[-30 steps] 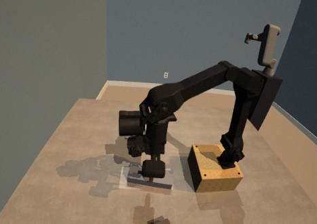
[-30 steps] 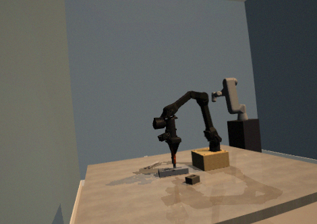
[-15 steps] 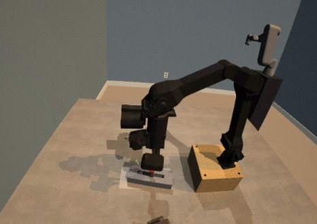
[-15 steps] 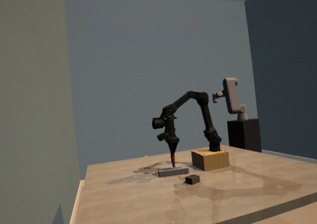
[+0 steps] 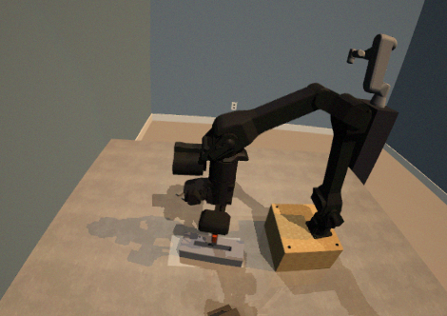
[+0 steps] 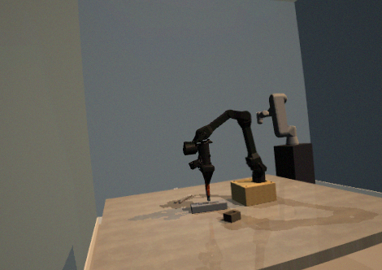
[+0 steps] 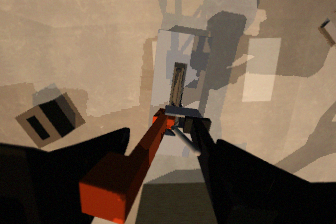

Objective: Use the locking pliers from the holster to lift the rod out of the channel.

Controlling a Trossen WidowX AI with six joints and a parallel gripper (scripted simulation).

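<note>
Right now my gripper tip is 12 cm above the grey channel block and 1 cm to the left of it. Also, from my gripper tip: dark holster 21 cm to the left, 13 cm below; then orange handle 2 cm to the left, 1 cm ahead; then metal rod 13 cm below, 1 cm to the right.
</note>
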